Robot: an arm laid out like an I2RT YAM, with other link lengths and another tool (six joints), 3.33 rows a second.
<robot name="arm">
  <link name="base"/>
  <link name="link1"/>
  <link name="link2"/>
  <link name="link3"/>
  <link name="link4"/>
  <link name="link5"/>
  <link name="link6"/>
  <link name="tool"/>
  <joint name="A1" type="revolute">
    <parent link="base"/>
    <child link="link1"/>
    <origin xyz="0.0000 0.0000 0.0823" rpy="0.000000 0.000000 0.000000"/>
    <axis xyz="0 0 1"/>
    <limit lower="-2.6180" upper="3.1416"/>
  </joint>
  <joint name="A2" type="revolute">
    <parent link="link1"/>
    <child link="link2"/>
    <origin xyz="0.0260 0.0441 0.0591" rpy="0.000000 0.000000 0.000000"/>
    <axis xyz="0 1 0"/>
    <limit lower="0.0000" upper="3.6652"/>
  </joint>
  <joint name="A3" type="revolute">
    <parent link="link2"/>
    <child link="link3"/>
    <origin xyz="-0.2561 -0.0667 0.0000" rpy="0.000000 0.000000 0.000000"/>
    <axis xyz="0 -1 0"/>
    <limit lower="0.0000" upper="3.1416"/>
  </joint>
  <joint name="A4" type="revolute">
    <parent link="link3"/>
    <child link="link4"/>
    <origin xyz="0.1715 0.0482 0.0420" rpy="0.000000 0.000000 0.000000"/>
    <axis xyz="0 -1 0"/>
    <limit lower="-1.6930" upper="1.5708"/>
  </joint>
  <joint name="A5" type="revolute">
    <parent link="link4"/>
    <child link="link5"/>
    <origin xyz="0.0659 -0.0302 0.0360" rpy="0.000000 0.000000 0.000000"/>
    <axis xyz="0 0 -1"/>
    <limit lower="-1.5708" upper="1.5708"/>
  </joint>
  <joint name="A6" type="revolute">
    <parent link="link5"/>
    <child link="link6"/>
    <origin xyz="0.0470 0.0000 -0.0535" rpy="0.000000 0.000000 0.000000"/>
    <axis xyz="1 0 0"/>
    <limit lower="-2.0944" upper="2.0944"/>
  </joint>
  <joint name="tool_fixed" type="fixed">
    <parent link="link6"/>
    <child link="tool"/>
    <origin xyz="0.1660 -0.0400 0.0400" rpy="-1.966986 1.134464 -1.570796"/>
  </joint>
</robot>
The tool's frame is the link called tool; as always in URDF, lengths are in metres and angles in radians.
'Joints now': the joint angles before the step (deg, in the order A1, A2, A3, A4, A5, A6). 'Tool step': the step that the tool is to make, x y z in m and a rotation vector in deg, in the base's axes. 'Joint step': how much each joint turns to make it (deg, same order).
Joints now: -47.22 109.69 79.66 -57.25 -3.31 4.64
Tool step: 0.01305 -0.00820 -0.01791 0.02 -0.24 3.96
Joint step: 0.00 3.91 -0.02 3.84 -0.37 -3.96
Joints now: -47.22 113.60 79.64 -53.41 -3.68 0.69
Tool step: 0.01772 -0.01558 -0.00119 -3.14 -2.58 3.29
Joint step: 0.00 0.90 -0.12 4.86 -0.02 -3.31
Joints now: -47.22 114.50 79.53 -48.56 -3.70 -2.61
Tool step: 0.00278 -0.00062 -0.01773 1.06 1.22 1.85
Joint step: 0.04 3.39 -0.03 1.69 0.00 -1.82
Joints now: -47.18 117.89 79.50 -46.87 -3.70 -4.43
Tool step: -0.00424 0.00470 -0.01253 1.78 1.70 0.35
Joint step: -0.02 2.16 -0.02 -0.31 0.01 -0.38
